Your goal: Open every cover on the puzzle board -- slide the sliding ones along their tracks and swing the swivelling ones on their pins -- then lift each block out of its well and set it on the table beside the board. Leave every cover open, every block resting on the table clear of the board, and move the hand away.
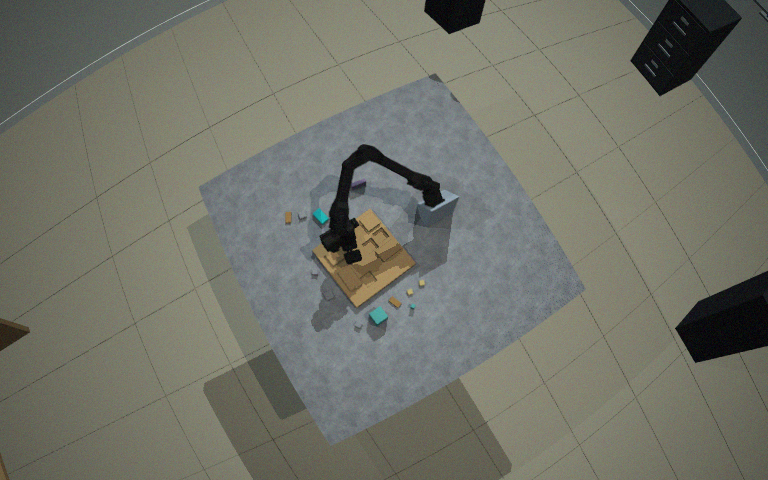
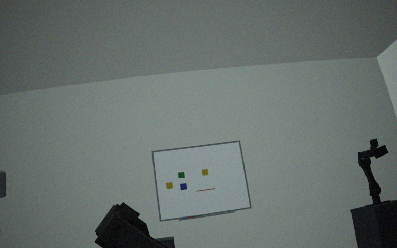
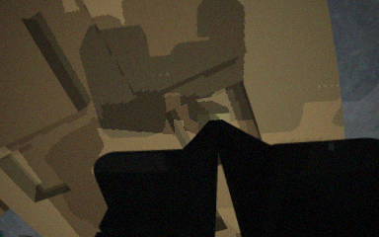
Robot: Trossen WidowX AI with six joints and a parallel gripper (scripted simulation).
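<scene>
Now: the tan puzzle board 30 mm behind my gripper tip and 50 mm to the left of it. Round my gripper tip: tiny teal cube (80 mm behind, 340 mm to the left, 10 mm below); then purple block (180 mm behind, 210 mm to the right); then orange block (30 mm behind, 290 mm to the left, 20 mm below).
</scene>
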